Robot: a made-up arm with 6 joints. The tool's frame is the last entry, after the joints. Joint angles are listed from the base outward. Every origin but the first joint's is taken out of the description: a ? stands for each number. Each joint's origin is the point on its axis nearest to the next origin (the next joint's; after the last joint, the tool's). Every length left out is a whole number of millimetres.
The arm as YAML. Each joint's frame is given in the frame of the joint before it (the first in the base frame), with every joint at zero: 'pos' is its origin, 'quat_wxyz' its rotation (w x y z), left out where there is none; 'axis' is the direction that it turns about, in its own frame. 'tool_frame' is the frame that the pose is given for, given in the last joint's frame.
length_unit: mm
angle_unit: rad
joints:
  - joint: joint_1
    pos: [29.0, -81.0, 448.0]
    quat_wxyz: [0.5, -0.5, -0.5, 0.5]
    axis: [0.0, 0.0, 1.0]
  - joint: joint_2
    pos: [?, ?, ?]
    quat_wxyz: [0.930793, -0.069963, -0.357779, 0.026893]
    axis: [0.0, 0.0, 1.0]
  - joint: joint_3
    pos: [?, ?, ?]
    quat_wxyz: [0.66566, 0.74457, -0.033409, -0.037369]
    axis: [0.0, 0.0, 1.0]
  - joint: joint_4
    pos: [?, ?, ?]
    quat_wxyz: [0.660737, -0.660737, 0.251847, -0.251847]
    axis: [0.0, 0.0, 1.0]
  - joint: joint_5
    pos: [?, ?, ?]
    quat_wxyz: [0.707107, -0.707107, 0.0, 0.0]
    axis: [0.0, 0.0, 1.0]
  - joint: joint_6
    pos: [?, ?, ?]
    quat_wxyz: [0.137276, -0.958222, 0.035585, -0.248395]
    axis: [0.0, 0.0, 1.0]
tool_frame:
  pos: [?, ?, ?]
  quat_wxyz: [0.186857, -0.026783, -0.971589, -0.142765]
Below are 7 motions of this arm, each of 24 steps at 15 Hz.
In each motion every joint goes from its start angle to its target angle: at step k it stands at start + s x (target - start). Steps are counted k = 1, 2, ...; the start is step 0. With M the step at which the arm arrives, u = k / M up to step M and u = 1 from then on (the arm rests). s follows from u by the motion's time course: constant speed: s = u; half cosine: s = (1 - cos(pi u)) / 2; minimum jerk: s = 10 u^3 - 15 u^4 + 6 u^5.
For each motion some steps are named. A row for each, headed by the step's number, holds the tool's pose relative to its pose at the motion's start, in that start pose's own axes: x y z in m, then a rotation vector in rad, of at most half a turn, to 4 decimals.
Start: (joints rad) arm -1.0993 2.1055 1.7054 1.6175 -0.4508 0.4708
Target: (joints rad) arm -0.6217 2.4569 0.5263 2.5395 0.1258 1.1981
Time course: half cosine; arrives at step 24
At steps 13, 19, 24:
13: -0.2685 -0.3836 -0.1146 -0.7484 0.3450 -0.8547
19: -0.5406 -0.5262 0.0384 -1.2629 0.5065 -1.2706
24: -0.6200 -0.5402 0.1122 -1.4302 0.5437 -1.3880

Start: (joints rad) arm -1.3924 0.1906 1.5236 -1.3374 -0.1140 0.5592
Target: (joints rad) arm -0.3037 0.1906 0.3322 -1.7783 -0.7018 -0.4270
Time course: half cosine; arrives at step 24
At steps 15, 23, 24:
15: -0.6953 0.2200 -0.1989 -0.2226 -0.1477 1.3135
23: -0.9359 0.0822 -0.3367 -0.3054 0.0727 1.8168
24: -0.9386 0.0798 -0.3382 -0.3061 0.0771 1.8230

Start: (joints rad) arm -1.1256 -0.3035 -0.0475 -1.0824 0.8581 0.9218
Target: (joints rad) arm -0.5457 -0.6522 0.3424 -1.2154 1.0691 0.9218
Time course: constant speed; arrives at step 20
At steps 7, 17, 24:
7: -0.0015 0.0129 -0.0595 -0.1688 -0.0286 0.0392
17: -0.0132 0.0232 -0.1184 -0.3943 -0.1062 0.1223
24: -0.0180 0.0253 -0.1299 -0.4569 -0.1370 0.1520

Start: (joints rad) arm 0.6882 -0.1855 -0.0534 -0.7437 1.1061 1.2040
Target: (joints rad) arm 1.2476 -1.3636 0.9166 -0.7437 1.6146 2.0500
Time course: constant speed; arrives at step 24
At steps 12, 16, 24:
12: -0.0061 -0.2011 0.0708 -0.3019 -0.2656 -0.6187
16: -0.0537 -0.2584 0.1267 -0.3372 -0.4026 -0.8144
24: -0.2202 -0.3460 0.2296 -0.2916 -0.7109 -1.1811

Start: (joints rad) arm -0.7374 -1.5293 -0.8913 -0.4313 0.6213 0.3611
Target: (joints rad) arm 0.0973 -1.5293 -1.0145 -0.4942 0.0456 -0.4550
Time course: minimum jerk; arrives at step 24
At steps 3, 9, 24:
3: -0.0018 0.0060 0.0038 0.0066 -0.0076 0.0169
9: -0.0466 0.0912 0.0707 0.1096 -0.1414 0.2915
24: -0.2901 0.1649 0.2491 0.3776 -0.6300 1.0506

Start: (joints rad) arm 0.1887 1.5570 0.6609 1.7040 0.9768 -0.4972
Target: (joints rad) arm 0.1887 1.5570 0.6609 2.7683 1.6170 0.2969
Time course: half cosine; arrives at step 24
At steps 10, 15, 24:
10: -0.0833 0.0344 0.0208 0.1405 -0.0127 0.1878
15: -0.1406 0.0482 0.0447 0.2765 -0.0457 0.3422
24: -0.1830 0.0560 0.0754 0.4324 -0.0865 0.4825

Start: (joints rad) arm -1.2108 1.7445 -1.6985 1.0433 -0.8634 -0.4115
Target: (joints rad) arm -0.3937 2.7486 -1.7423 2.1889 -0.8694 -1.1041
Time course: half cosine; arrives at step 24
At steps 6, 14, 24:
6: -0.0447 -0.0582 -0.1052 -0.0612 -0.0622 0.2278
14: 0.0503 -0.2318 -0.4763 -0.3594 -0.3718 0.8271
24: 0.3369 -0.2478 -0.6592 -0.6452 -0.6621 1.0807

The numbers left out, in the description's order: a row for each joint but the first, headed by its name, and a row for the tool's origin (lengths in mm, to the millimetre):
joint_2: -201.0 130.0 0.0
joint_3: 184.0 343.0 0.0
joint_4: -123.0 20.0 0.0
joint_5: -74.0 -264.0 0.0
joint_6: 288.0 -14.0 0.0
tool: -93.0 172.0 0.0

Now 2 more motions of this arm.
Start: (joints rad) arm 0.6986 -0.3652 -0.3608 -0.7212 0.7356 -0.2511
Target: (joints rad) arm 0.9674 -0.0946 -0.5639 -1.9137 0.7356 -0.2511
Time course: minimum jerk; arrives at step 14
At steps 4, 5, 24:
4: 0.0672 -0.0297 -0.0074 -0.0164 -0.0961 -0.0953
5: 0.1134 -0.0519 -0.0087 -0.0221 -0.1609 -0.1668
24: 0.3775 -0.2613 0.0215 0.0519 -0.5110 -0.8055

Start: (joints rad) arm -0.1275 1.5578 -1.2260 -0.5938 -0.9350 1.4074
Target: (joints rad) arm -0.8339 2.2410 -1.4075 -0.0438 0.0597 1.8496
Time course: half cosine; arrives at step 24
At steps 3, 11, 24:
3: 0.0086 -0.0109 -0.0073 -0.0273 -0.0395 0.0156
11: 0.1016 -0.0892 -0.0431 -0.3024 -0.4470 0.2168
24: 0.1821 -0.0747 -0.0472 -0.6951 -0.9485 0.6226

